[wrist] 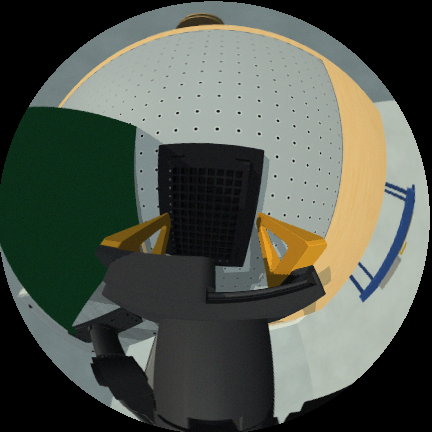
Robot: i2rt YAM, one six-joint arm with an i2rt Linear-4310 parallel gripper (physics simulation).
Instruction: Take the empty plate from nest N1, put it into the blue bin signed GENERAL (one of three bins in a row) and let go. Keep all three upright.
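Places are measured from the arm's base along level axes (x ahead, y left, z up), in metres.
Pixels of known places: gripper, fingertip midpoint: (213, 217); arm's base, origin of the base link: (101, 326).
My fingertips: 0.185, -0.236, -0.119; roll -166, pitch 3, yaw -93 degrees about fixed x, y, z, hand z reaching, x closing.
Note:
Ahead of a thing's pixels: the offset from my fingertips to its top centre, as dx, dy, dz. "spot": to the spot under its first point. Level surfaces: height alone.
A black rectangular block with a grid of square wells and a raised rim {spot: +0.016, +0.005, -0.007} (207, 200) lies upright in the middle of the wrist view. I cannot tell which part of it is the plate and which the nest, and no N1 label is readable. My gripper (213, 217) is open. Its two orange fingers stand wide apart, one to each side of the block's nearer part, with no visible grip on it. The blue bin signed GENERAL does not show in a way I can recognise.
A large dark green panel {spot: +0.049, +0.111, +0.073} (70, 200) fills the left side. A grey perforated board {dz -0.030} (300, 97) with a light wooden border (362, 150) lies around the block. A blue frame-like object (406, 220) is beyond the right edge. A brown round object (201, 20) shows behind the far edge.

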